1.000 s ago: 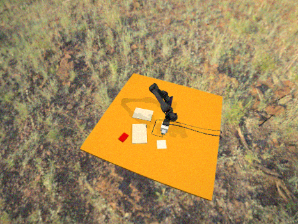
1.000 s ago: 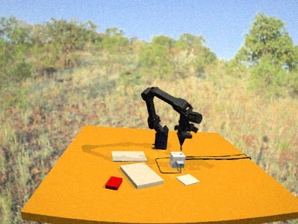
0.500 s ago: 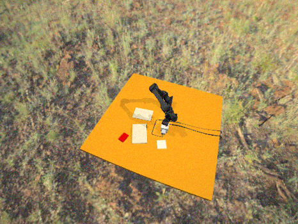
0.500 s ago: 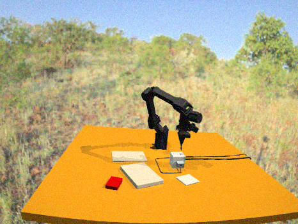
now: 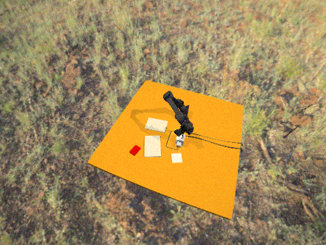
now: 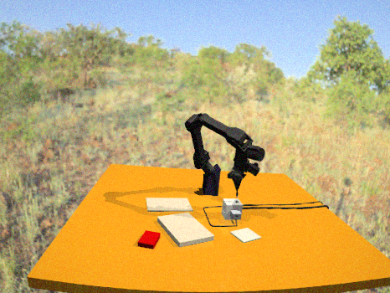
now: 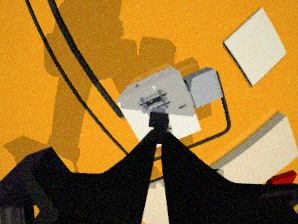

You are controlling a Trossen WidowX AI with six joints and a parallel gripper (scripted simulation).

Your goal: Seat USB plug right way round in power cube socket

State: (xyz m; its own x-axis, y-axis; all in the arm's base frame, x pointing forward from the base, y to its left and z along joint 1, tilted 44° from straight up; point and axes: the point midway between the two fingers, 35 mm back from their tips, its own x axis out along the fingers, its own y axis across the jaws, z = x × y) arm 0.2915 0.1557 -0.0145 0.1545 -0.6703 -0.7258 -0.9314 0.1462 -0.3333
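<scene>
Now: gripper tip 20 mm above the black USB plug. Also, from my gripper tip: red block 330 mm to the right, 310 mm ahead, 130 mm below; then white tile 180 mm ahead, 130 mm below, 40 mm to the left; then thick white slab 210 mm to the right, 190 mm ahead, 120 mm below.
</scene>
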